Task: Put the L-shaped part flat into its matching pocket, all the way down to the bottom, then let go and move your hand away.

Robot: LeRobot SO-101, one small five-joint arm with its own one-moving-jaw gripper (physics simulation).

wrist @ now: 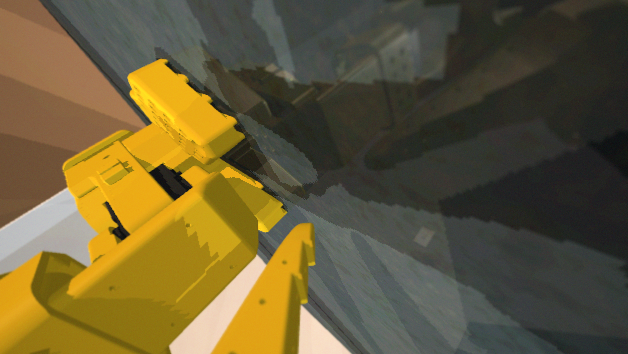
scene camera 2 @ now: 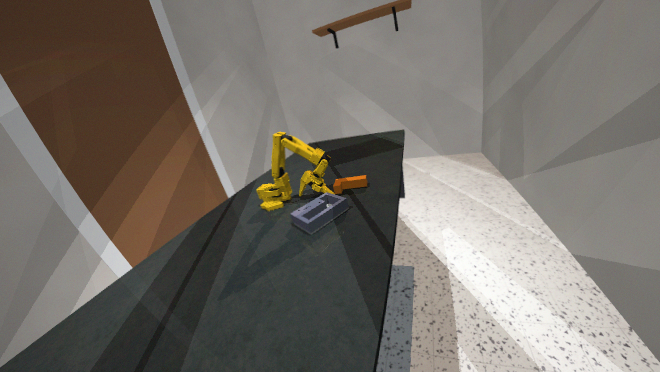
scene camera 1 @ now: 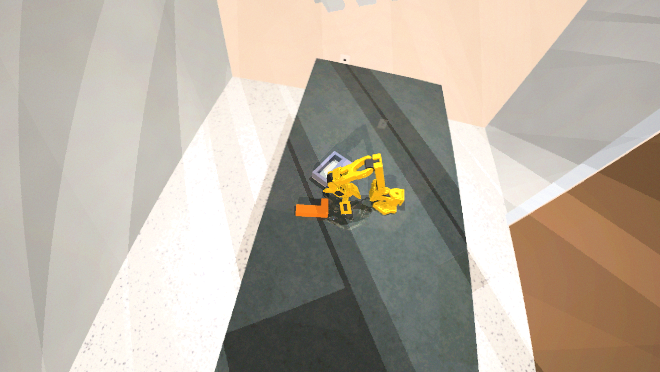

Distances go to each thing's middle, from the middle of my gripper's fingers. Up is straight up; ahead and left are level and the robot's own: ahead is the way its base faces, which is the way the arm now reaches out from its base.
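The grey pocket block (scene camera 2: 311, 217) is 100 mm to the right of my hand, and it's 20 mm ahead of the hand and 20 mm below it too.
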